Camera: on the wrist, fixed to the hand. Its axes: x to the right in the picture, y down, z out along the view.
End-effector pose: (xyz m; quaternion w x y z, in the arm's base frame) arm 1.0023 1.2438 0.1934 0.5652 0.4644 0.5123 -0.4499
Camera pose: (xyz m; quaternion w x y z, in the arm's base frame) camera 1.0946 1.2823 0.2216 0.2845 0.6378 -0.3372 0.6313
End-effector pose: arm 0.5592 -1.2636 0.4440 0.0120 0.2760 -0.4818 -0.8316
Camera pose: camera 0.5645 -1.3274 0.5259 0.9069 -0.2630 -0.3115 0.1061
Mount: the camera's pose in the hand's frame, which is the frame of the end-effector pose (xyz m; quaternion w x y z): -0.0229 0.0990 -0.0218 0.0002 0.0567 0.2438 0.9682
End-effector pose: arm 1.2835 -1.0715 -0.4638 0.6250 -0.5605 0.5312 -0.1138
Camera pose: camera 1.2120 -1.0330 -0.5287 0.0126 0.5774 0.6887 0.4383
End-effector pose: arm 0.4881 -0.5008 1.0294 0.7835 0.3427 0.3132 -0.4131
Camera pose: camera 0.5583 -0.4316 1.0623 0.3043 0.4484 -0.1641 0.8242
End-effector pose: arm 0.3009 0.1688 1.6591 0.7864 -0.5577 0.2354 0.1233
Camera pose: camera 0.2310 0.1844 1.5838 0.1450 -0.2423 -0.7387 -0.6121
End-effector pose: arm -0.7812 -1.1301 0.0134 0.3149 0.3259 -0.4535 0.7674
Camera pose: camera -0.8495 -1.1534 -0.0614 0.6508 0.6083 0.1953 -0.4102
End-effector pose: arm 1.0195 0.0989 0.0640 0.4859 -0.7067 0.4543 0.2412
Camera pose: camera 0.9198 0.0771 0.0446 0.3041 -0.4084 -0.8164 -0.2724
